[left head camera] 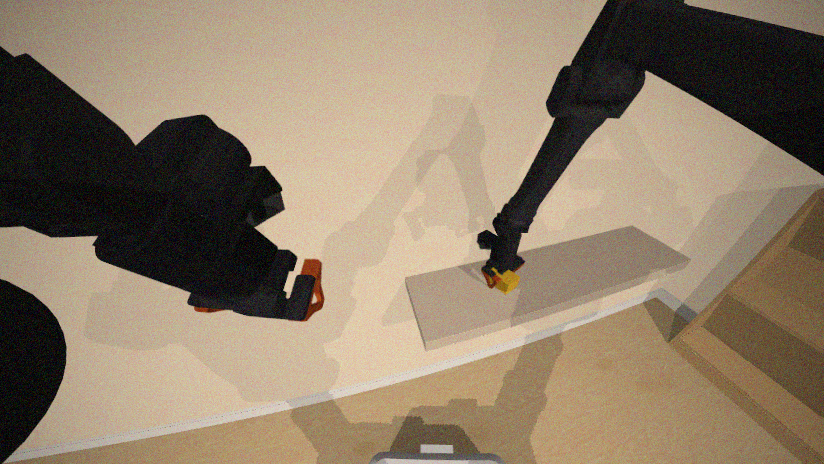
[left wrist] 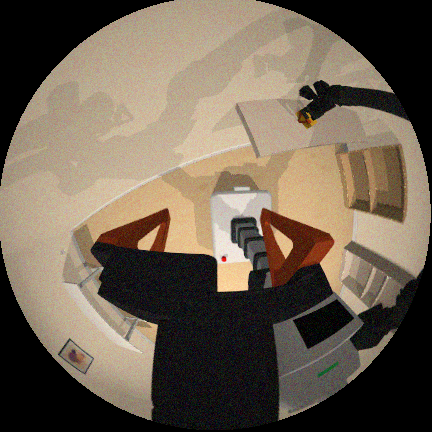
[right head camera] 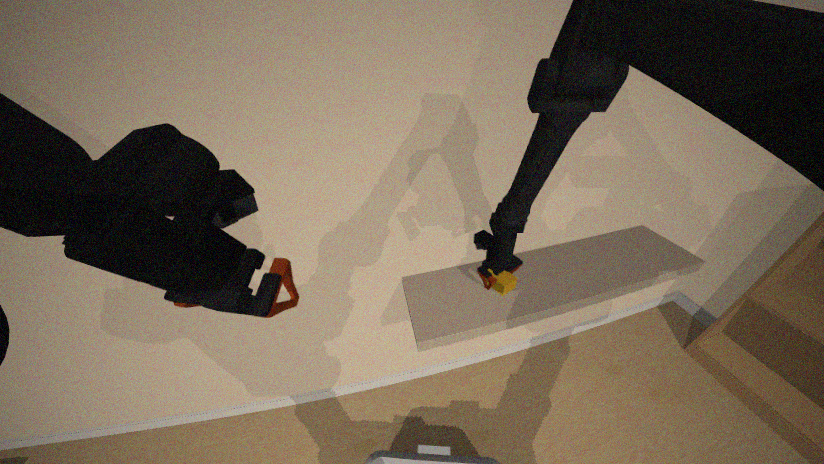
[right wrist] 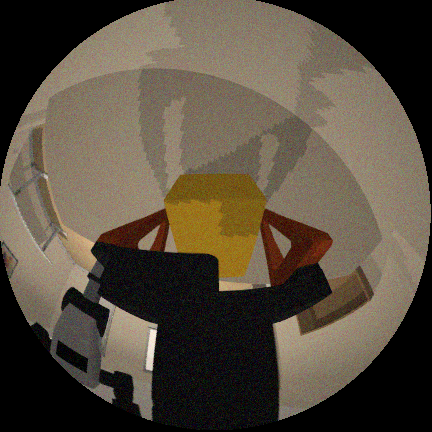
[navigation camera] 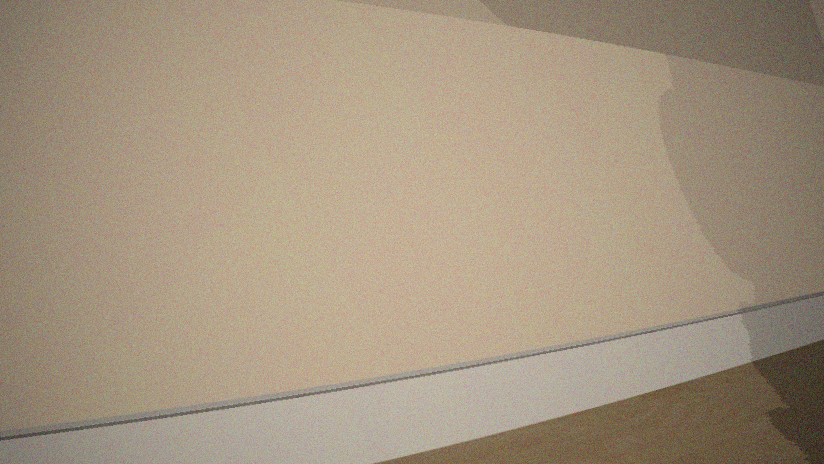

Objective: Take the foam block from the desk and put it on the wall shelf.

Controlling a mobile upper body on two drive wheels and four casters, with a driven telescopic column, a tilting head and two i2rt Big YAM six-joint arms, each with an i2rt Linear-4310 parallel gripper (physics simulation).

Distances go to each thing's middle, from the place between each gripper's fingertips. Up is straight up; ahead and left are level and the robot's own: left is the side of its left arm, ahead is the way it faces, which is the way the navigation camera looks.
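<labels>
Position of the yellow foam block [right wrist: 216, 213] relative to my left hand: 44 cm to the right, 36 cm ahead, 33 cm below.
Relative to my right hand, the block is 20 mm above.
</labels>
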